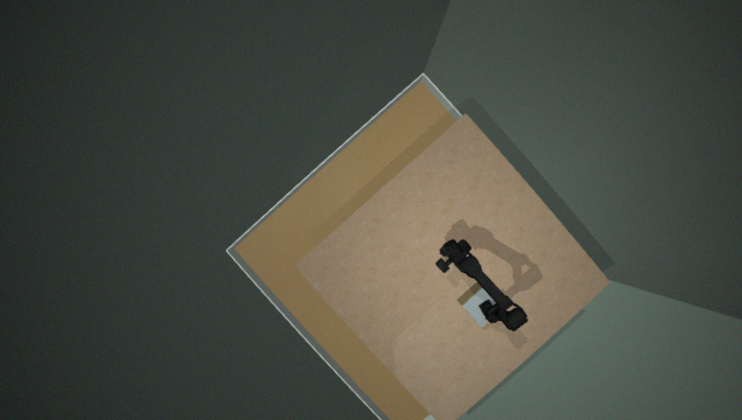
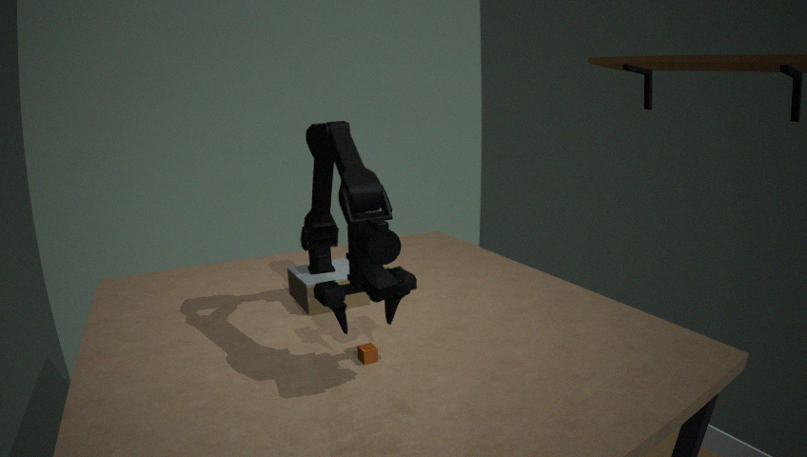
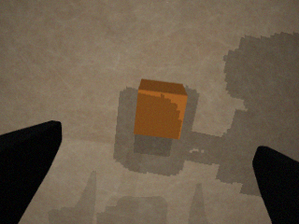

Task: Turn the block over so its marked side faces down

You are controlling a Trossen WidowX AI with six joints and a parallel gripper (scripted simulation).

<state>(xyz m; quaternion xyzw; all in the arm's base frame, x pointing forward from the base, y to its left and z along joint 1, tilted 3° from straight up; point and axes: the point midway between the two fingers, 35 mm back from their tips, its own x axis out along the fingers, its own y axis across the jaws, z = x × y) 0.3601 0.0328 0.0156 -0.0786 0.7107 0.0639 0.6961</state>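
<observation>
The orange block lies 60 mm below my gripper tip and 10 mm behind it.
</observation>
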